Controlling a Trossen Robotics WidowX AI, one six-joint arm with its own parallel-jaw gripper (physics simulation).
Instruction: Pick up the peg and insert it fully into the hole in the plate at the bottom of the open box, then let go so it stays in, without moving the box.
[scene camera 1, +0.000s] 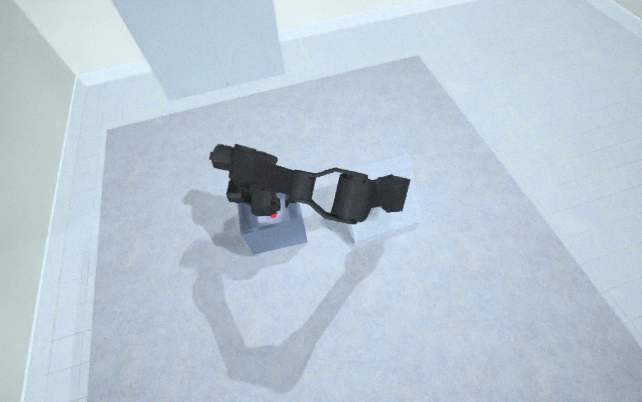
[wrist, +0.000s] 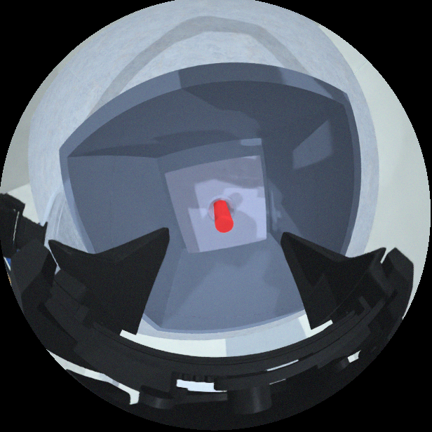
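Note:
The red peg (scene camera 1: 273, 216) (wrist: 223, 216) stands in the hole of the pale plate (wrist: 250, 187) at the bottom of the open box (scene camera 1: 278, 238) (wrist: 210, 297), with its upper part showing above the plate. How deep it sits cannot be measured from these views. My gripper (wrist: 227, 236) is open in the wrist view, its two black fingers wide apart, with nothing between them. It is above the peg and touches neither the peg nor the plate. In the scene view the arm hides the fingertips and part of the box.
The grey-blue box walls rise on all sides of the plate. A pale block (scene camera 1: 395, 222) lies under the arm's base, to the right of the box in the scene view. The box stands on a large grey mat (scene camera 1: 425, 310). A tall grey panel (scene camera 1: 210, 40) is at the back.

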